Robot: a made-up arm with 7 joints.
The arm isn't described. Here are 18 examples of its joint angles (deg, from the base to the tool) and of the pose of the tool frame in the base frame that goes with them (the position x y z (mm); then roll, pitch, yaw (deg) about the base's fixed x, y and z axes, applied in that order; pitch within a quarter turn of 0, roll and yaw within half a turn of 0).
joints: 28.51 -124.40 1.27 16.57 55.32 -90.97 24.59
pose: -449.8 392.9 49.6 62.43 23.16 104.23
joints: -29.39 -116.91 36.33 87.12 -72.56 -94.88 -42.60
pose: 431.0 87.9 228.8 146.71 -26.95 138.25
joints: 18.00 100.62 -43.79 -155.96 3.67 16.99 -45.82
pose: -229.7 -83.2 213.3 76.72 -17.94 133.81
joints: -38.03 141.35 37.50 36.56 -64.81 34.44 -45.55
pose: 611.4 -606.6 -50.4 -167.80 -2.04 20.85
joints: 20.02 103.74 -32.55 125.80 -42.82 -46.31 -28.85
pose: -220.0 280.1 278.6 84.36 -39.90 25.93
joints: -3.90 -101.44 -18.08 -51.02 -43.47 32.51 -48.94
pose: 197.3 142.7 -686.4 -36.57 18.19 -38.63
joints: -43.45 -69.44 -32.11 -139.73 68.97 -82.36 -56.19
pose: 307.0 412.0 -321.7 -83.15 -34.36 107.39
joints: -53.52 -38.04 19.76 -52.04 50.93 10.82 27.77
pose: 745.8 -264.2 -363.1 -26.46 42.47 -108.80
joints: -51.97 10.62 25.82 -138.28 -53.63 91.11 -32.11
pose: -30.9 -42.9 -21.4 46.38 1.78 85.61
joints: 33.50 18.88 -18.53 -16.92 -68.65 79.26 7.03
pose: -556.8 119.5 -246.0 -133.70 -39.23 -111.61
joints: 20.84 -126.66 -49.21 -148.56 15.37 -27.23 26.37
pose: 69.0 478.3 -24.1 15.64 -30.56 -1.29
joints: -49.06 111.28 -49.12 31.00 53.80 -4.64 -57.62
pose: -251.3 -200.6 175.3 -153.53 -10.02 -108.78
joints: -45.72 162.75 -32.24 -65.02 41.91 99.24 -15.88
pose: 6.1 -351.4 -434.9 -93.80 22.50 -72.56
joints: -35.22 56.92 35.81 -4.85 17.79 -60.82 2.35
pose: 748.8 -577.6 -204.1 75.59 67.81 -66.40
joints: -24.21 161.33 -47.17 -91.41 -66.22 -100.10 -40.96
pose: 167.8 -542.0 -473.7 -14.21 46.89 155.04
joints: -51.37 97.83 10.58 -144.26 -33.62 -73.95 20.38
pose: 221.8 -108.4 -511.8 -115.42 8.26 176.58
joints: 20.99 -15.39 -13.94 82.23 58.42 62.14 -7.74
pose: 244.6 441.7 101.6 143.39 -60.08 -169.40
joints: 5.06 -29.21 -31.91 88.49 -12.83 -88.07 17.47
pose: 31.3 -21.9 319.0 96.92 -34.93 64.15
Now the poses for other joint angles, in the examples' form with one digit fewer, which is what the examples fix.
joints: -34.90 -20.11 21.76 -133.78 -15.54 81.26 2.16
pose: 9 -435 -333 10.6 4.2 152.2
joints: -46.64 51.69 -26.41 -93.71 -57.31 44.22 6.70
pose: 267 -32 -449 -68.9 -6.2 104.2
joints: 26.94 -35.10 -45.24 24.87 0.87 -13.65 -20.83
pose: -223 484 246 116.0 29.9 115.3
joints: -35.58 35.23 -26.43 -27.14 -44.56 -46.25 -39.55
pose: 872 -56 -47 45.4 39.0 -57.4
